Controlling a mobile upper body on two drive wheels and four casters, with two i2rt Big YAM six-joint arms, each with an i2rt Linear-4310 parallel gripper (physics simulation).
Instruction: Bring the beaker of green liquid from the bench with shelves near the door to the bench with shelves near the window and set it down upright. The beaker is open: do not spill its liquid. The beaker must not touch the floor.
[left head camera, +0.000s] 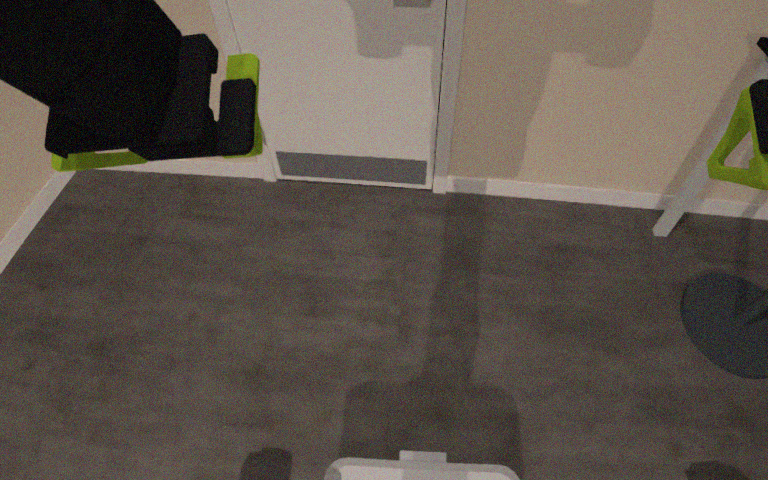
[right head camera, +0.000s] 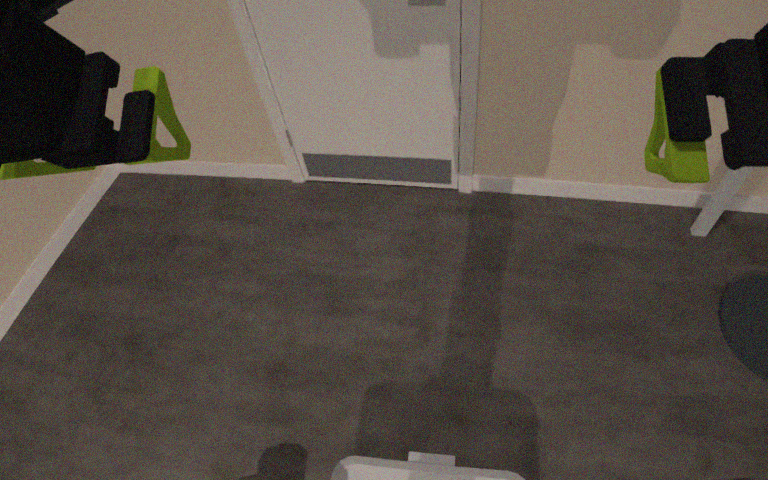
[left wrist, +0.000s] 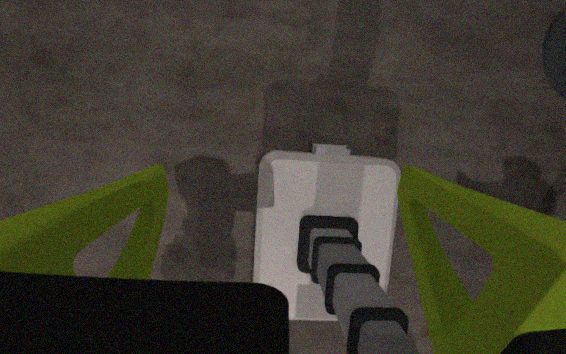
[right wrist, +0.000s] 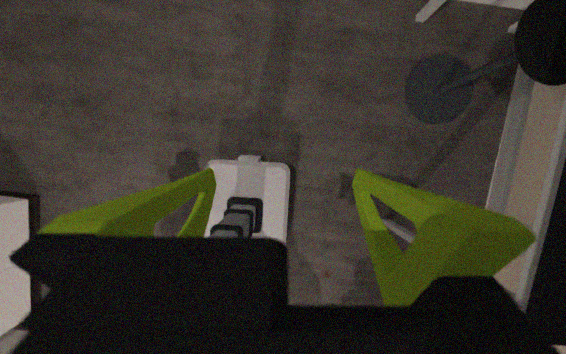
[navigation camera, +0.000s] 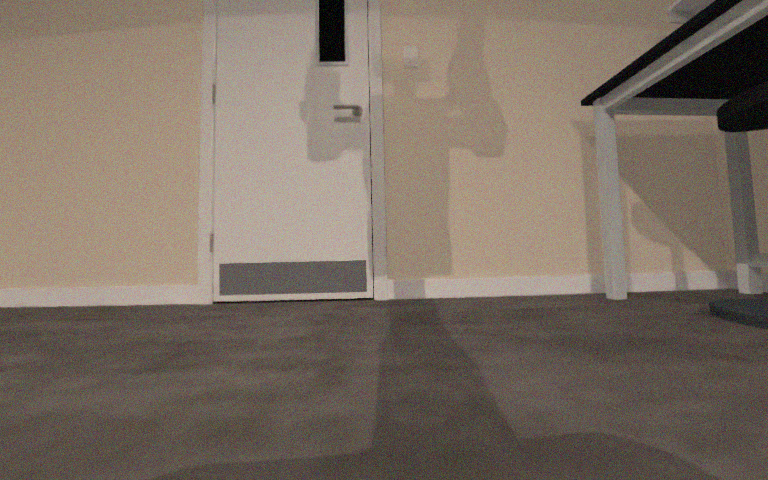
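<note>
The beaker of green liquid does not show in these views. A bench with a dark top and pale legs (navigation camera: 610, 215) (left head camera: 671, 213) (right head camera: 707, 220) stands to the right of the door, against the wall; a piece of pale shelf (navigation camera: 685, 7) shows above it. My left gripper (left wrist: 283, 178) (left head camera: 157, 157) (right head camera: 96, 164) is open and empty, its green fingers wide apart above the floor. My right gripper (right wrist: 284, 176) is open and empty too, also above the floor; part of it shows at the right edge in both head views.
A white door (left head camera: 351, 101) (right head camera: 373, 101) (navigation camera: 288, 186) is ahead. A stool with a round base (left head camera: 722, 322) (right head camera: 750, 322) (right wrist: 437, 90) and dark seat (right wrist: 545, 45) (navigation camera: 747, 110) stands at the right by the bench. A white surface (right wrist: 14, 250) with a dark edge is at the left in the right wrist view.
</note>
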